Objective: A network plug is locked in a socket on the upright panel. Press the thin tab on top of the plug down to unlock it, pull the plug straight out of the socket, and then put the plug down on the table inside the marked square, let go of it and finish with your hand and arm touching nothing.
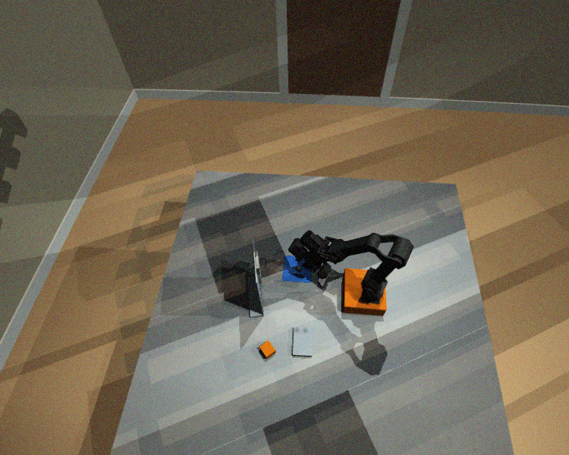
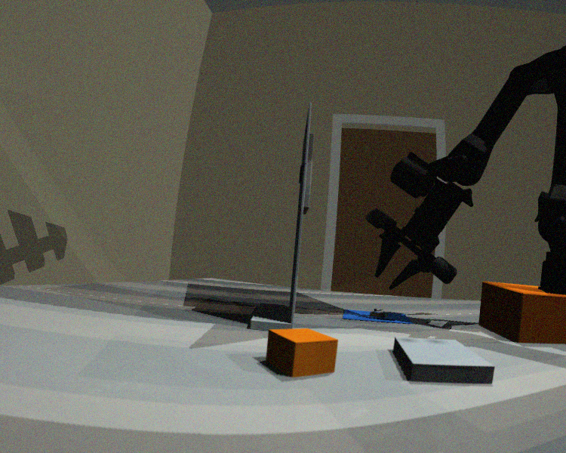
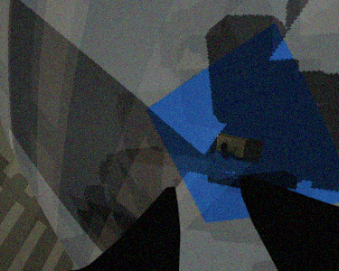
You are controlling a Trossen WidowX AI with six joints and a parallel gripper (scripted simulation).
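Now: gripper tip 6 cm above the tan network plug. Round my gripper tip: blue marked square: 1 cm ahead, 6 cm below; flat grey block: 6 cm behind, 30 cm to the left, 6 cm below; upright panel: 14 cm ahead, 14 cm to the left, 7 cm above.
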